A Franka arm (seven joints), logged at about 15 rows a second.
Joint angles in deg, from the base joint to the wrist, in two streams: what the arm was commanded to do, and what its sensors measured. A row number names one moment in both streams.
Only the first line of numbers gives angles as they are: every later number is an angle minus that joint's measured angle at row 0.
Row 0, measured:
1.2 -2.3 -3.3 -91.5 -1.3 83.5 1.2
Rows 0 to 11, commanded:
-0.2 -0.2 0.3 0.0 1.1 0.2 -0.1
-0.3 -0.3 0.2 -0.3 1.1 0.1 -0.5
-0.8 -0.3 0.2 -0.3 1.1 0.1 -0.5
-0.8 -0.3 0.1 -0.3 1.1 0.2 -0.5
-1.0 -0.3 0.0 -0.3 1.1 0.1 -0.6
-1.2 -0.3 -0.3 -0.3 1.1 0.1 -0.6
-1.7 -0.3 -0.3 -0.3 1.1 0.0 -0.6
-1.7 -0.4 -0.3 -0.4 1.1 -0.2 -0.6
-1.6 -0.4 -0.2 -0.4 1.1 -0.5 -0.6
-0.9 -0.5 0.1 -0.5 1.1 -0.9 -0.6
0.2 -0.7 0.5 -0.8 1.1 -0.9 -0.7
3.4 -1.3 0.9 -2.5 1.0 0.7 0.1
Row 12, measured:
0.0 0.0 0.0 -0.2 0.3 -0.4 -0.3
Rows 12 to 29, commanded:
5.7 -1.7 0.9 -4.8 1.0 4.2 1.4
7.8 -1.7 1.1 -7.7 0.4 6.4 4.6
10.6 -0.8 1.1 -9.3 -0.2 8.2 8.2
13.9 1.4 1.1 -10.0 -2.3 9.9 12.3
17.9 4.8 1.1 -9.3 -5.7 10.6 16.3
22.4 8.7 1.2 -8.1 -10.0 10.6 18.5
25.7 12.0 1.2 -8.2 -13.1 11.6 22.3
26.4 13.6 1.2 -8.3 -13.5 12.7 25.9
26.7 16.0 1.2 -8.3 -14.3 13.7 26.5
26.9 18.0 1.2 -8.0 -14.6 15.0 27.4
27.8 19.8 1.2 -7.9 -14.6 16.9 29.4
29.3 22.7 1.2 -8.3 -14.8 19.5 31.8
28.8 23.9 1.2 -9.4 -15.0 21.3 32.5
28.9 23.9 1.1 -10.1 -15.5 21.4 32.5
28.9 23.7 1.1 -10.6 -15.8 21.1 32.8
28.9 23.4 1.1 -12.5 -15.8 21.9 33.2
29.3 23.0 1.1 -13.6 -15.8 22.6 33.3
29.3 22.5 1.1 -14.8 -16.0 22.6 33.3
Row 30, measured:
28.7 25.1 1.3 -10.9 -14.4 21.1 31.7
